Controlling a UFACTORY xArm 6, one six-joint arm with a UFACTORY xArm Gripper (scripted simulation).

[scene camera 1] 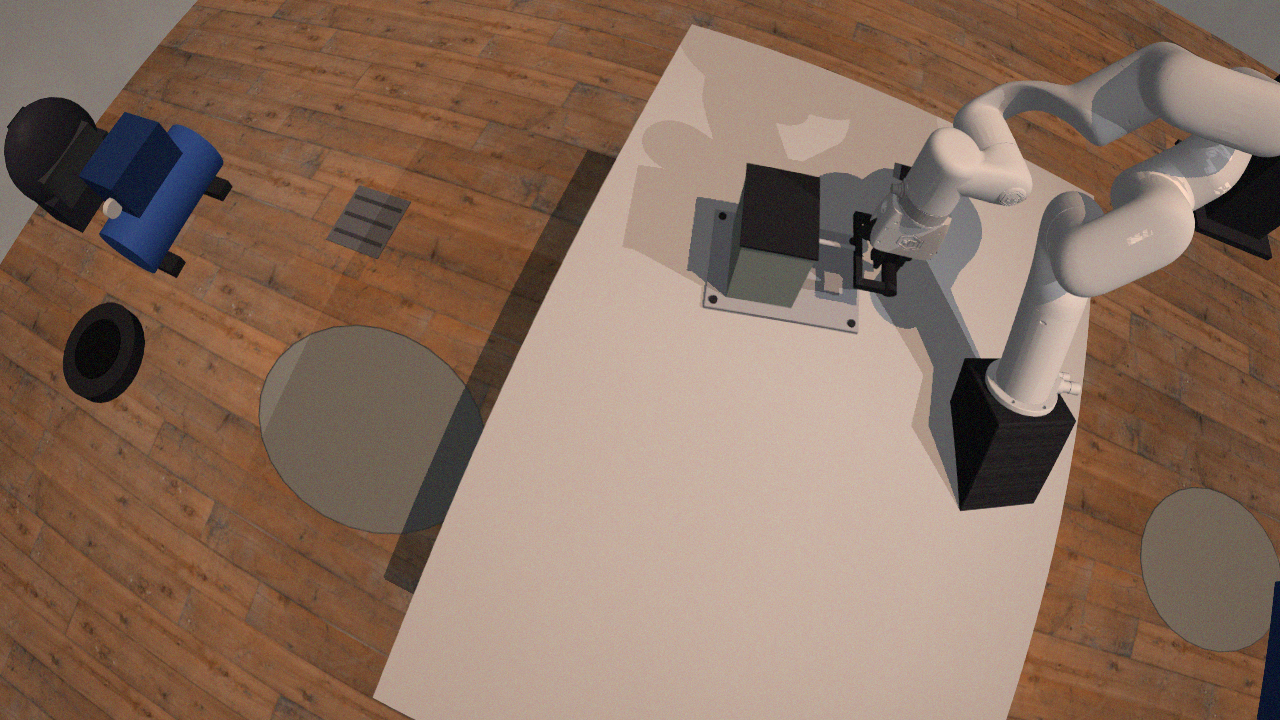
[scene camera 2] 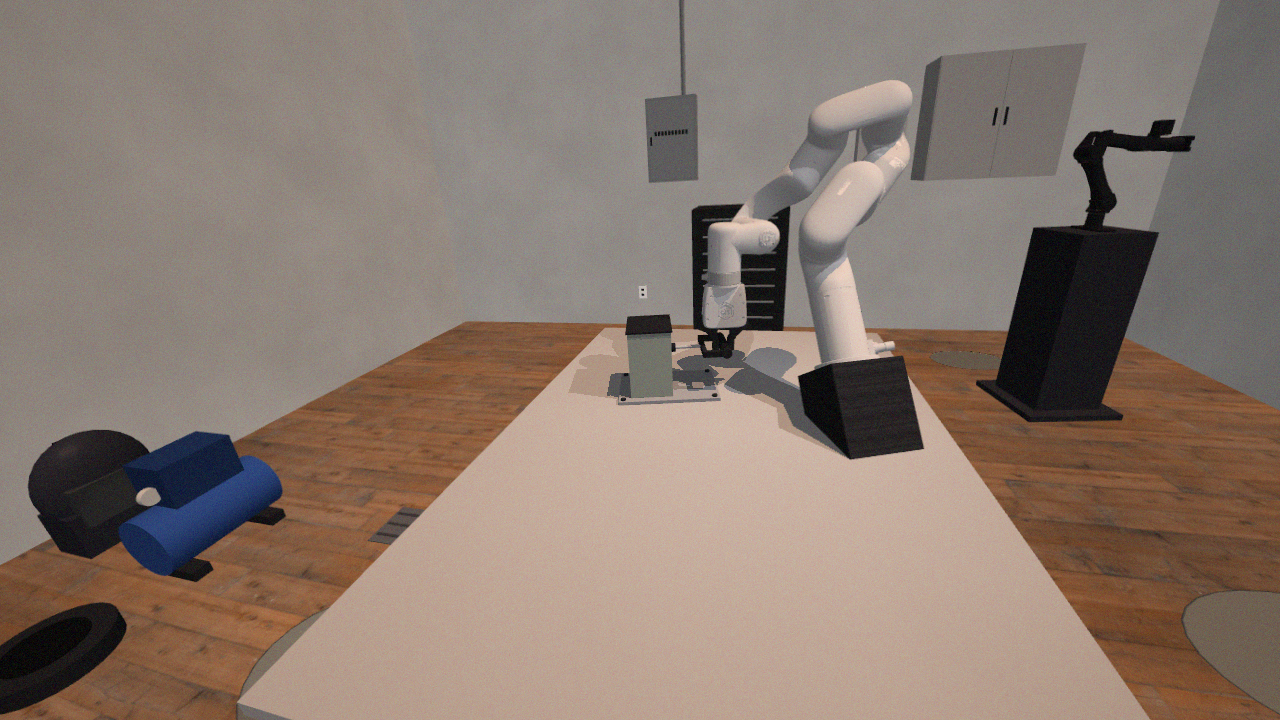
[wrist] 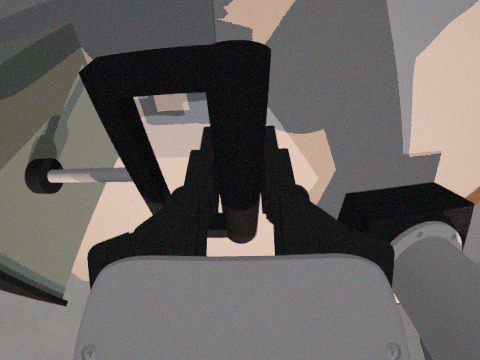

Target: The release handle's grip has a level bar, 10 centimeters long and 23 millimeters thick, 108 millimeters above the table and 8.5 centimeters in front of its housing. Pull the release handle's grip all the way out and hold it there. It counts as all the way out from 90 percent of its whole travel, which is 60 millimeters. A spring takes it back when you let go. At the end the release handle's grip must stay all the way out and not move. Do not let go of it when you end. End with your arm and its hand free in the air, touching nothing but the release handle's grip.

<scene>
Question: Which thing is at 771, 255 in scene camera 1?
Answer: A release handle housing.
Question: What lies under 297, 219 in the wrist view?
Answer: My gripper.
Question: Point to a release handle housing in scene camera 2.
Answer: At 650, 349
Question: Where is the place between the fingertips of my gripper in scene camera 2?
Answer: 722, 353
</scene>
